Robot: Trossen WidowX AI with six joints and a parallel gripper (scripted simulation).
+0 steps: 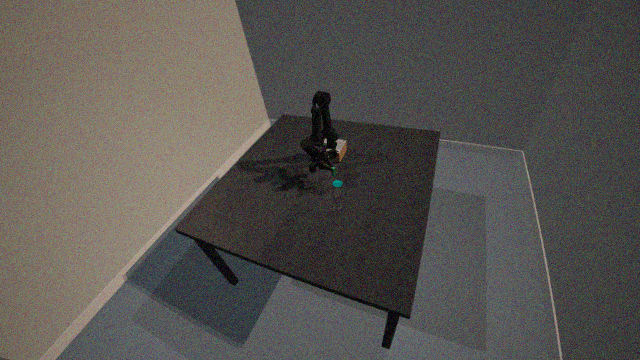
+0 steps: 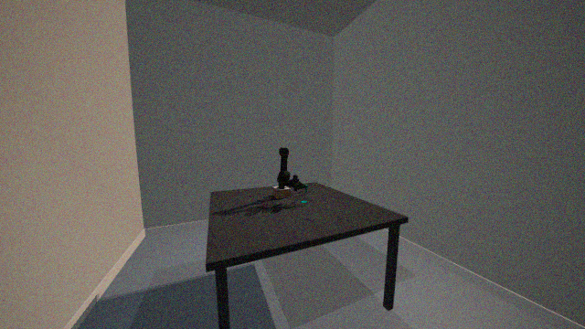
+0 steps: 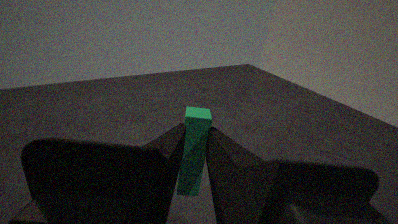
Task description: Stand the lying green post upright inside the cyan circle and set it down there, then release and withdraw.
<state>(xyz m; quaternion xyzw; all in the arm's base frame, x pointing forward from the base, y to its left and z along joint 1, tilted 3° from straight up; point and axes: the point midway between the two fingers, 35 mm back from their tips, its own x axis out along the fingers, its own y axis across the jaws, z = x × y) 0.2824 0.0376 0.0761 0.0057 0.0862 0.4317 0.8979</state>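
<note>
Right now the circle is 150 mm below my gripper tip, 40 mm behind it and 10 mm to the left of it. Round my gripper tip: green post: 20 mm below.
</note>
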